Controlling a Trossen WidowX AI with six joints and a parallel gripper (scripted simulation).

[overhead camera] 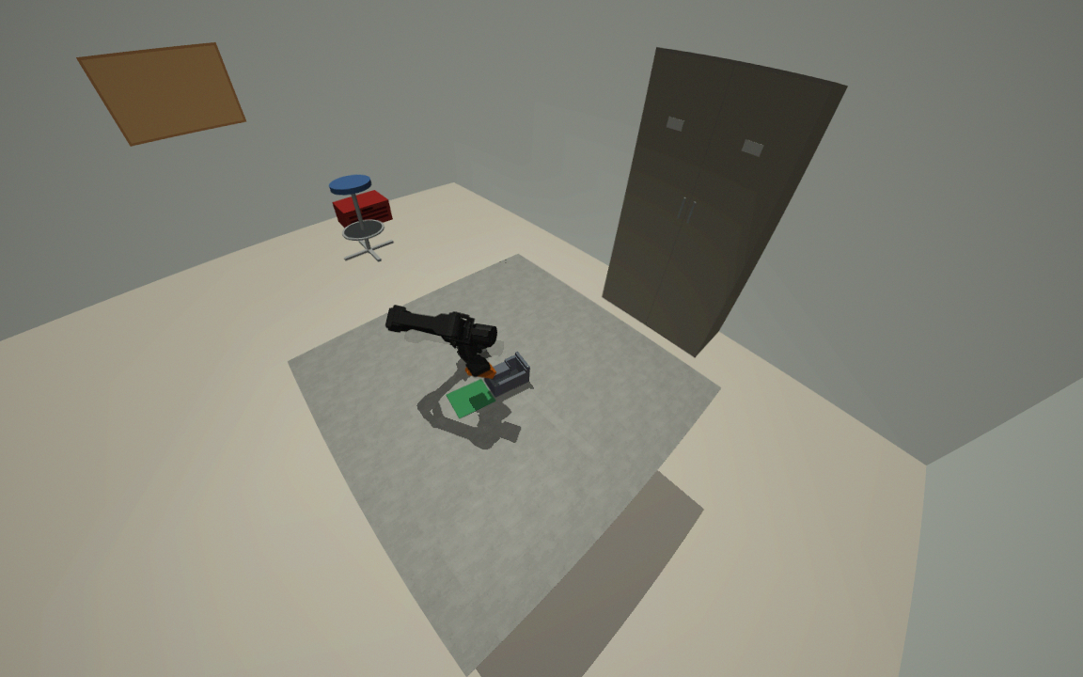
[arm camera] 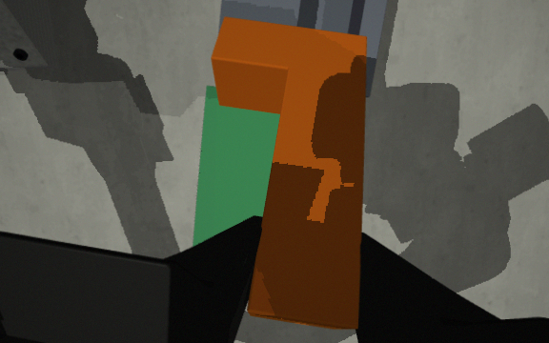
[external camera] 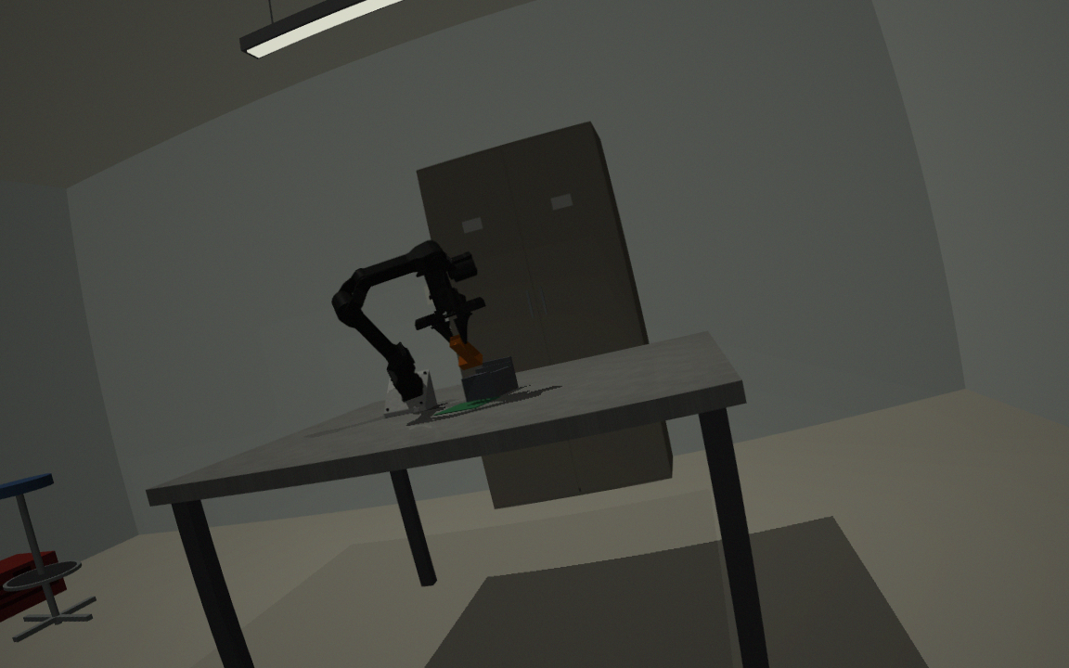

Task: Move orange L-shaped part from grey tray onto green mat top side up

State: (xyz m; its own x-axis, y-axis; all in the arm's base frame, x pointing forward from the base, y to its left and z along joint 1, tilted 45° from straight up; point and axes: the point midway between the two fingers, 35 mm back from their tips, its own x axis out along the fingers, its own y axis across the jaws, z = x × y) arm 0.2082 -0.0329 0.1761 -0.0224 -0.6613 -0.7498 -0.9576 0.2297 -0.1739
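My gripper tip is 40 mm to the right of the orange L-shaped part and 30 mm above it. The rest, counted from my gripper tip: green mat 170 mm below, 30 mm to the right, 10 mm behind.
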